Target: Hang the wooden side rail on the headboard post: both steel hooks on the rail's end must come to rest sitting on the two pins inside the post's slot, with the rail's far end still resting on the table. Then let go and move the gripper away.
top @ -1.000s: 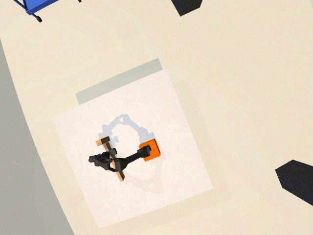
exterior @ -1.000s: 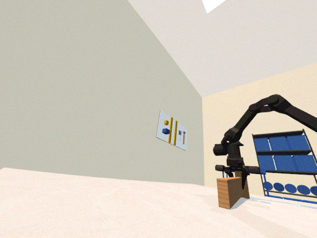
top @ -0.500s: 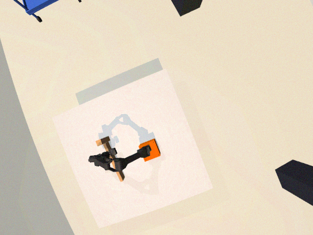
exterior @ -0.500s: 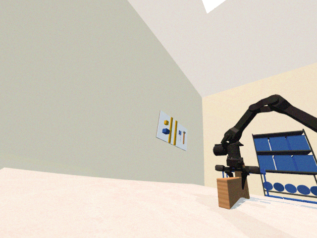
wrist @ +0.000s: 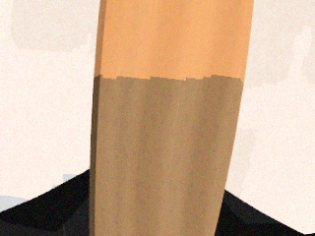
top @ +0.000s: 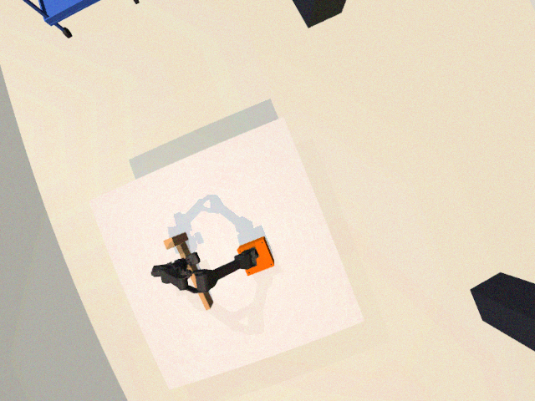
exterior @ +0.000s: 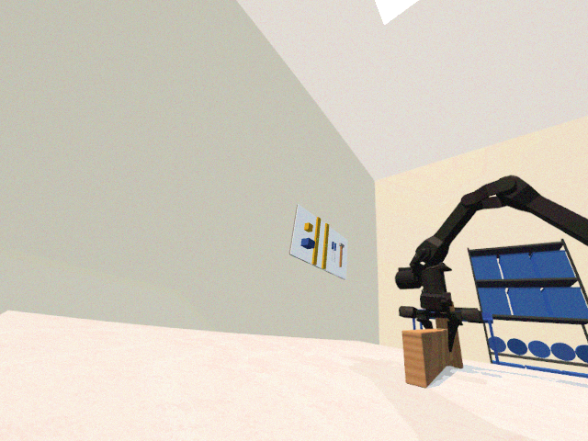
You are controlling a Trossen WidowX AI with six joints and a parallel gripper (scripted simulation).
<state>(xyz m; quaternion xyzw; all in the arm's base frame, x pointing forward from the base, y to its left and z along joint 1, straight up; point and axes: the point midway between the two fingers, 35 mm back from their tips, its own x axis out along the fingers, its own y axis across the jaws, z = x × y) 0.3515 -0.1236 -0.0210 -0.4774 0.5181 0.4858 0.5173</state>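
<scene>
Now: the wooden headboard post 10 mm behind my gripper tip, 120 mm to the right of it and 40 mm above it.
</scene>
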